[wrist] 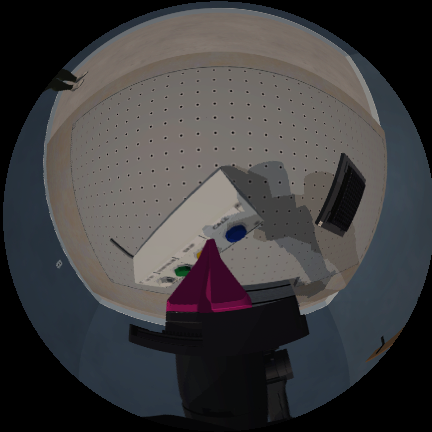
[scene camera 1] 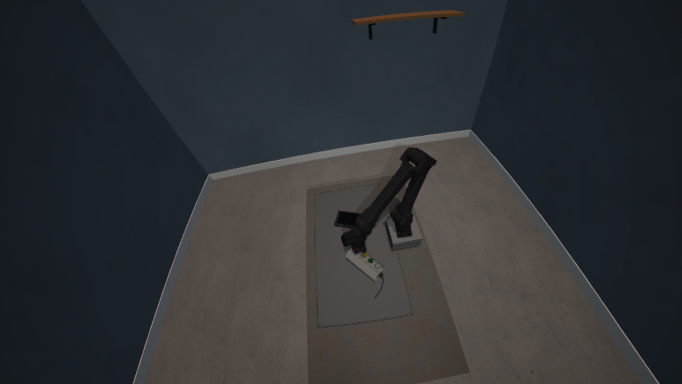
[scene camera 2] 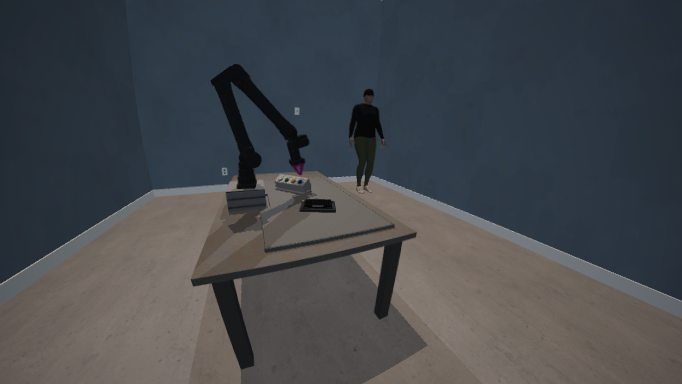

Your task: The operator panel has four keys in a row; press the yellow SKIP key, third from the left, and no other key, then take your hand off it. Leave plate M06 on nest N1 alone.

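Note:
A black tray and a white button box are present; my gripper is shut, holding nothing.

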